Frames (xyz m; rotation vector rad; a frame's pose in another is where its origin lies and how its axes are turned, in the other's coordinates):
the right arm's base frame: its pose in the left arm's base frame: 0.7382 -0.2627 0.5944 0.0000 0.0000 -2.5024
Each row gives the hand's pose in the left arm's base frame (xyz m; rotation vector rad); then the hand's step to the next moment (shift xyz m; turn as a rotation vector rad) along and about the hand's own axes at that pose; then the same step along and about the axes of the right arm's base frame.
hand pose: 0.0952 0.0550 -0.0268 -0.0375 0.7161 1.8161
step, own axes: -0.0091 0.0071 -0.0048 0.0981 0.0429 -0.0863
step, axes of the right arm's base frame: 0.0103 0.0066 0.0026 0.0611 -0.0874 -0.0868
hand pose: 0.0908 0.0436 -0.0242 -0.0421 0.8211 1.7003
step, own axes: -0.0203 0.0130 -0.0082 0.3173 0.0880 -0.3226
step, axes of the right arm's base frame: 0.0198 0.0131 0.0092 0.1877 -0.2505 -0.3384
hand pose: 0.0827 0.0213 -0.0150 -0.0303 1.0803 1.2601
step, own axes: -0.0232 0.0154 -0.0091 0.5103 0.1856 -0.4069
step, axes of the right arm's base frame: 0.0224 0.0040 0.0185 0.2252 -0.4440 -0.4611
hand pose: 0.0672 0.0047 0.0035 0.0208 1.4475 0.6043
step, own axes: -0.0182 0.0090 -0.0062 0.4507 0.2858 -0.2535
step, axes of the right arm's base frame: 0.0083 -0.0041 0.0191 0.0731 -0.4730 -0.3465
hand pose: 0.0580 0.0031 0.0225 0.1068 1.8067 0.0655
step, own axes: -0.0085 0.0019 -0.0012 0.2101 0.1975 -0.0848
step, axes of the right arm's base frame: -0.0013 -0.0003 0.0087 -0.0317 -0.2506 -0.1628
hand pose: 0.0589 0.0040 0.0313 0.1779 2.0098 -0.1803
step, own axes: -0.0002 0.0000 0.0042 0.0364 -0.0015 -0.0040
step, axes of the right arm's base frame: -0.0025 0.0030 -0.0016 0.0150 -0.0124 -0.0311
